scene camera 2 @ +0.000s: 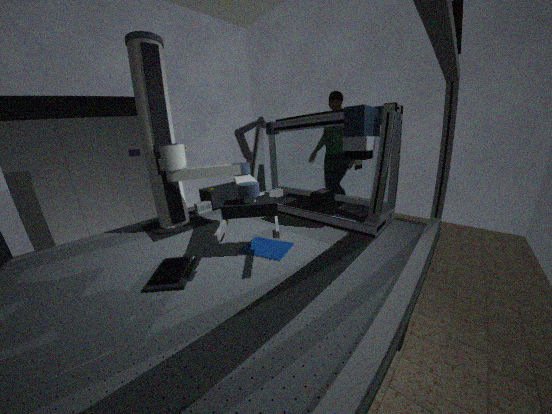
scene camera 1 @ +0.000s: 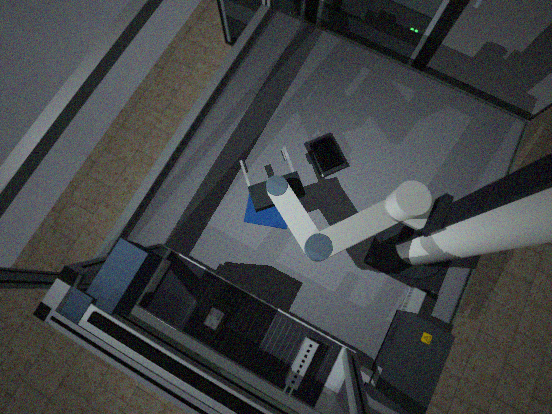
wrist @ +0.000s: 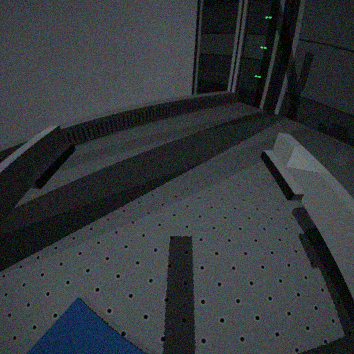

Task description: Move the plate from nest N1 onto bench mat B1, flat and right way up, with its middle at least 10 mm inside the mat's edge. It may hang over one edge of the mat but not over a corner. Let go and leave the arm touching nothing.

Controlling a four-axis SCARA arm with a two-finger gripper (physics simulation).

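Places are measured from the arm's base along level axes (x right, y ahead, z up), in centimetres.
Where they show: gripper, fingertip midpoint: point(scene camera 2: 246, 236) point(scene camera 1: 262, 154) point(wrist: 165, 137); arm's base at its link origin: point(scene camera 2: 176, 226) point(scene camera 1: 413, 246).
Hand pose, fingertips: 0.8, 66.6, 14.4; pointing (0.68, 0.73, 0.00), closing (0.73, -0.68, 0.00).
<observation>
Each offset is from my fingertips to the top centre of the thing, as dx, dy, dz. "pt": to the spot under its first point. Level surfaces: height alone.
The blue bench mat B1 {dz -12.9} point(scene camera 1: 265, 218) point(scene camera 2: 272, 248) point(wrist: 82, 332) lies flat on the bench; the gripper body covers part of it in scene view 1. The nest N1 is a small dark tray with a grey rim point(scene camera 1: 337, 171) point(scene camera 2: 162, 288), behind the arm in scene view 1 and at front left in scene view 2. A black surface {pt +17.0, -20.2, -10.9} point(scene camera 1: 327, 152) point(scene camera 2: 172, 271) fills it; whether this is the plate is too dark to tell. My gripper point(scene camera 1: 263, 155) point(scene camera 2: 248, 236) point(wrist: 165, 137) is open, its fingers wide apart with nothing between them. It hangs above the bench beside the mat, apart from the nest.
The arm's white column point(scene camera 1: 480, 230) point(scene camera 2: 152, 125) stands on the bench. A framed machine point(scene camera 1: 200, 320) point(scene camera 2: 385, 170) with a blue head stands along one side. A dark grey box {pt -36.4, -75.9, -1.7} point(scene camera 1: 412, 350) with a yellow label is near the column. A person point(scene camera 2: 334, 150) stands behind the machine.
</observation>
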